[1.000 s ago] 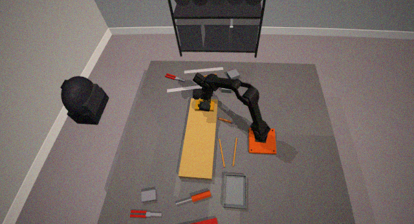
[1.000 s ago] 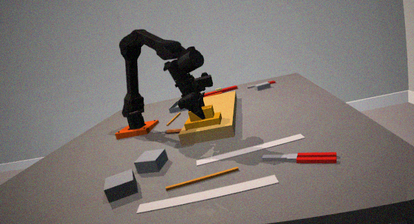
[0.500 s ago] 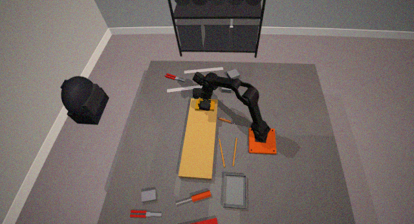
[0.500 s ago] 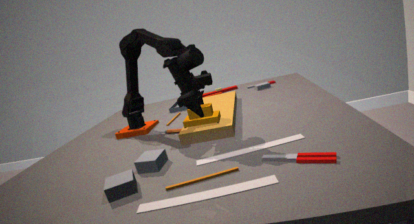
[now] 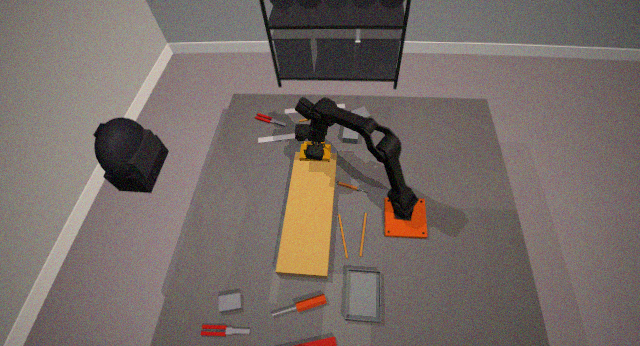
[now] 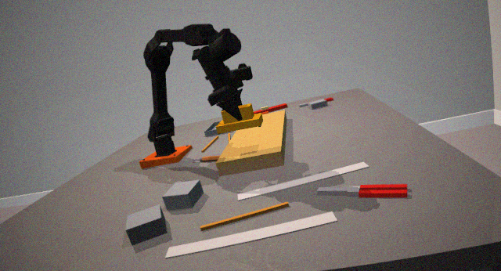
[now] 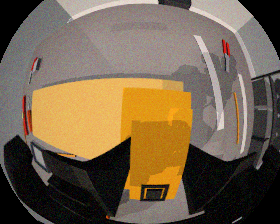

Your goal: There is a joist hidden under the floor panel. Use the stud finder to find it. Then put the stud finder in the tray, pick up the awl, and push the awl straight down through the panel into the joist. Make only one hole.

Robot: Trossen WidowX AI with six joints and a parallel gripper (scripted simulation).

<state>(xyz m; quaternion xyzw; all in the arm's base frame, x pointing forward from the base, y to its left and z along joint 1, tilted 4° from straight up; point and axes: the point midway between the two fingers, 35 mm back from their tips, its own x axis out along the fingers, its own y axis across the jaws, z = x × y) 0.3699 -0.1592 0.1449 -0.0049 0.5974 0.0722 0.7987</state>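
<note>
Now: gripper tip 4 cm past the indicator window and 3 cm below it. From my gripper tip the other things lie so: grey tray 28 cm behind, 48 cm to the left, 12 cm below; awl 19 cm behind, 7 cm to the left, 13 cm below; stud finder 2 cm behind, 2 cm above.
</note>
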